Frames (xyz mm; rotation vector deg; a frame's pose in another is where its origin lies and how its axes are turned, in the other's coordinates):
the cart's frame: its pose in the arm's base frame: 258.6 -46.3 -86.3 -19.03 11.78 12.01
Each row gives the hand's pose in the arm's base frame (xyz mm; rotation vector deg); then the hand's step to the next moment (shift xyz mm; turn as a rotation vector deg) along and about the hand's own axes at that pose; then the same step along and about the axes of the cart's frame.
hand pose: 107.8 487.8 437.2 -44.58 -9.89 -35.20
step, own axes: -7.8 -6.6 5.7 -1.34 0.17 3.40
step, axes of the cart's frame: -9.9 4.4 4.5 -0.61 2.48 2.62
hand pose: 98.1 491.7 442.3 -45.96 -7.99 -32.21
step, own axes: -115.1 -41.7 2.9 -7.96 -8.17 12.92
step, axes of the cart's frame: -107.3 56.2 -18.2 -10.80 6.26 11.88
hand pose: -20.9 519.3 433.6 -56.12 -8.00 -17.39
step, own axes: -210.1 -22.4 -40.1 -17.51 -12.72 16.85
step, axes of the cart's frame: -186.0 61.4 -88.9 -21.11 10.23 14.22
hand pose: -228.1 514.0 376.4 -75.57 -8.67 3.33
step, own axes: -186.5 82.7 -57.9 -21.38 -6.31 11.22
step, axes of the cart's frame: -149.9 18.9 -148.9 -22.62 9.26 5.03
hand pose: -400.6 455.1 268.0 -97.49 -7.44 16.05
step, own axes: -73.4 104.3 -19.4 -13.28 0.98 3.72
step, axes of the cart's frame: -57.7 -3.4 -115.3 -13.22 3.40 -2.20
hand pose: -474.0 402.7 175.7 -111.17 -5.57 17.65
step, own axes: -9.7 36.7 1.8 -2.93 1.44 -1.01
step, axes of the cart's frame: -6.9 -0.6 -37.4 -2.80 -1.15 -1.59
